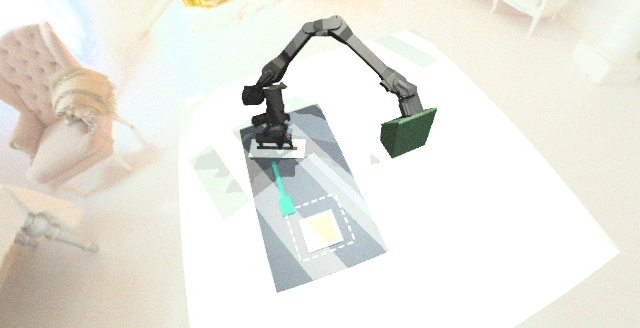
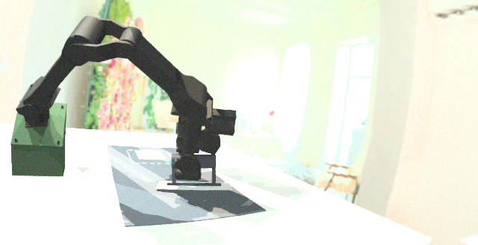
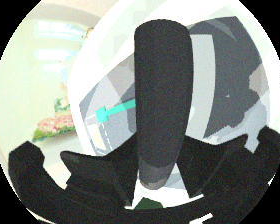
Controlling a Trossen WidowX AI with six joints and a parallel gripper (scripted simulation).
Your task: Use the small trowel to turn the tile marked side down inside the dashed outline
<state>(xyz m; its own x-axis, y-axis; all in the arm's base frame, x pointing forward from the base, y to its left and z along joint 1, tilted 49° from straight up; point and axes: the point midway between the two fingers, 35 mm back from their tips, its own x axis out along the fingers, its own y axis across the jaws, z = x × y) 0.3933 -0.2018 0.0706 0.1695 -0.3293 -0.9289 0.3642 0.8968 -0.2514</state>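
Right now my gripper tip is 2 cm to the left of the trowel and 1 cm past it. Also, from my gripper tip: teal l-shaped strip (13 cm to the left, 6 cm ahead, 5 cm below); tile (31 cm to the left, 5 cm below); grey mat (12 cm to the left, 7 cm below, 1 cm behind).
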